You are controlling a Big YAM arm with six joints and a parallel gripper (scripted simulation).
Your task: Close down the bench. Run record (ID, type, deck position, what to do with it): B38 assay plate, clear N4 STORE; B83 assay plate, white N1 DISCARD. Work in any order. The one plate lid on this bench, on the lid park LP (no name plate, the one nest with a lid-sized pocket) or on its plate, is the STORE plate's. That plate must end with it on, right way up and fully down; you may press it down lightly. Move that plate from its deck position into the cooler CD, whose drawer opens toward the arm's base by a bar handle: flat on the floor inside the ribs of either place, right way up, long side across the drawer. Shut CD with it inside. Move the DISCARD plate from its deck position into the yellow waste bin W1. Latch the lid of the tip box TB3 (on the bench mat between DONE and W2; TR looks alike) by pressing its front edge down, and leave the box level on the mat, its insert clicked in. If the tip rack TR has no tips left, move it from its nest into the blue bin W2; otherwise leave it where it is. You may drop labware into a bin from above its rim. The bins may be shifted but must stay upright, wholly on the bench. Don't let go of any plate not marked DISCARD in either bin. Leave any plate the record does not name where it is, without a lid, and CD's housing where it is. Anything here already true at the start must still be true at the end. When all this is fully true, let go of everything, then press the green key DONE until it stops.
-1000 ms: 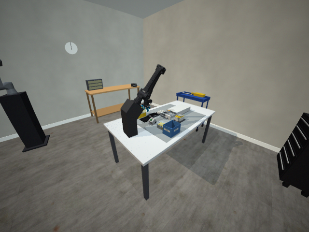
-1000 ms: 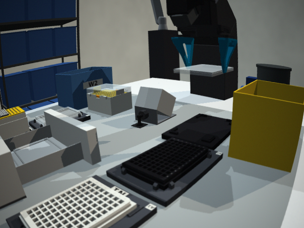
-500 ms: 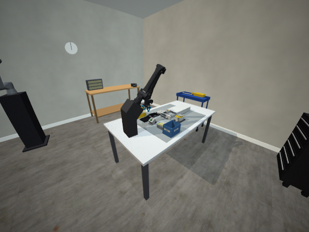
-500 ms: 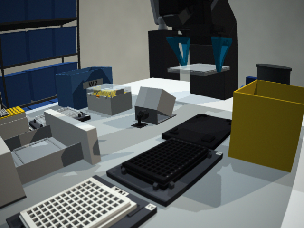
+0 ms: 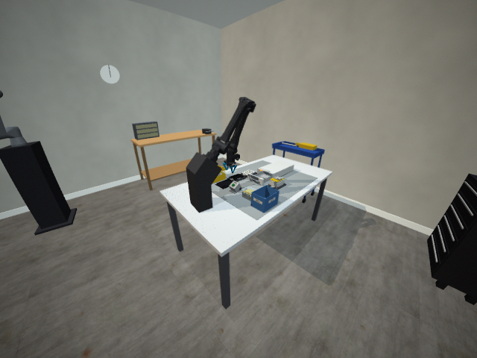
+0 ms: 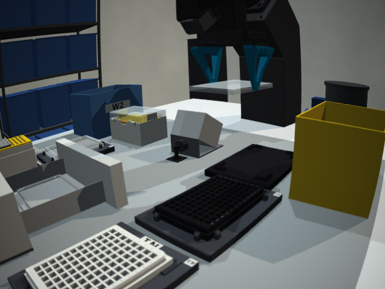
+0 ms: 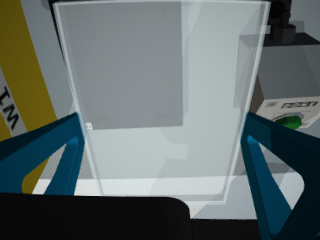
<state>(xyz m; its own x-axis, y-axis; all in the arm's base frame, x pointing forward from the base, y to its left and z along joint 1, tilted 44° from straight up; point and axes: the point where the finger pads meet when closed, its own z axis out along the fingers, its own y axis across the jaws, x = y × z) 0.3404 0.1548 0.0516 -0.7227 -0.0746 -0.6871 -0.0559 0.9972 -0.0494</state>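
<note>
My gripper is now 190 mm short of the clear plate, 300 mm to the left of it and 130 mm above it. Also, from my hand: grey done key housing (30 mm behind, 120 mm to the right, 90 mm below); clear plate lid (right at my hand); black lid park (20 mm behind, 40 mm to the left, 140 mm below).
</note>
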